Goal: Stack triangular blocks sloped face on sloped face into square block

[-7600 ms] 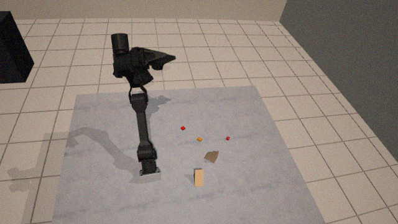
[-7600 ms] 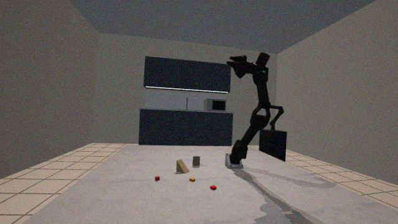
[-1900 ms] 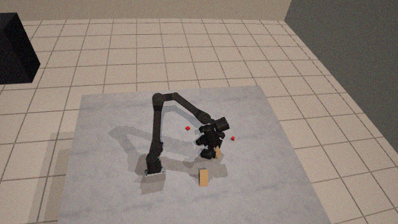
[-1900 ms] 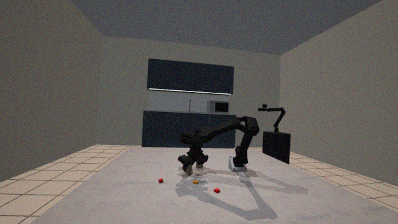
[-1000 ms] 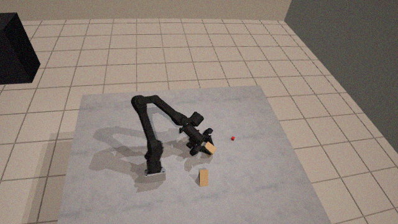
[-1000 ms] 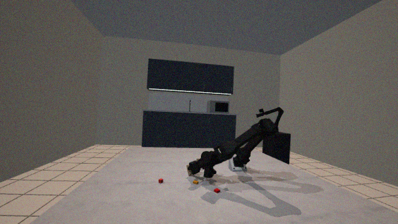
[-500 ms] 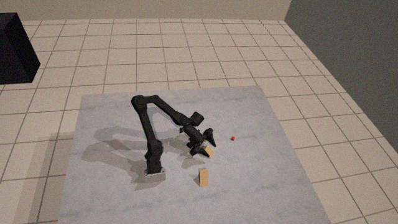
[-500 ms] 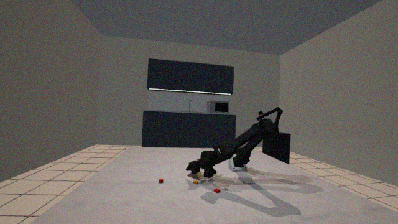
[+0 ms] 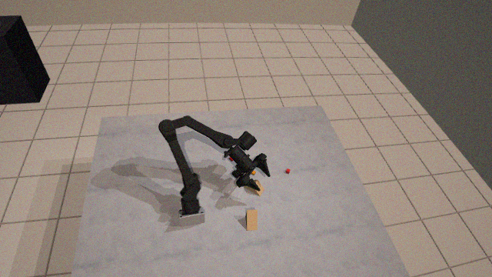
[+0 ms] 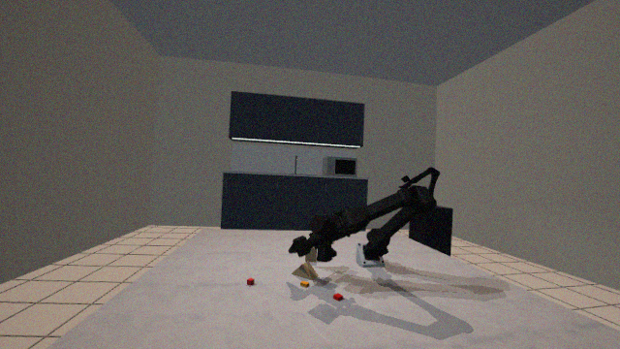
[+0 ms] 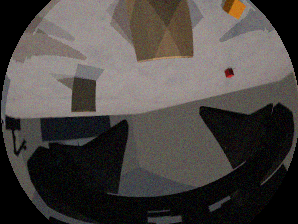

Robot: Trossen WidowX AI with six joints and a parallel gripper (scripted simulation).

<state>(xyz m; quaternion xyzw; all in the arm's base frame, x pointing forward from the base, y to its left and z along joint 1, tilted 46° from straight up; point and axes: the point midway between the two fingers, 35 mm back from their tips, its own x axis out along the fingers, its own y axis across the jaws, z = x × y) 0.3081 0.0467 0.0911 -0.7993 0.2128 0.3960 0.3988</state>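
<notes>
Now: the tan triangular block 60 mm below my gripper tip, 30 mm to the left of it and 30 mm behind it. Round my gripper tip: small orange cube 120 mm to the left, 80 mm below, 20 mm behind.
</notes>
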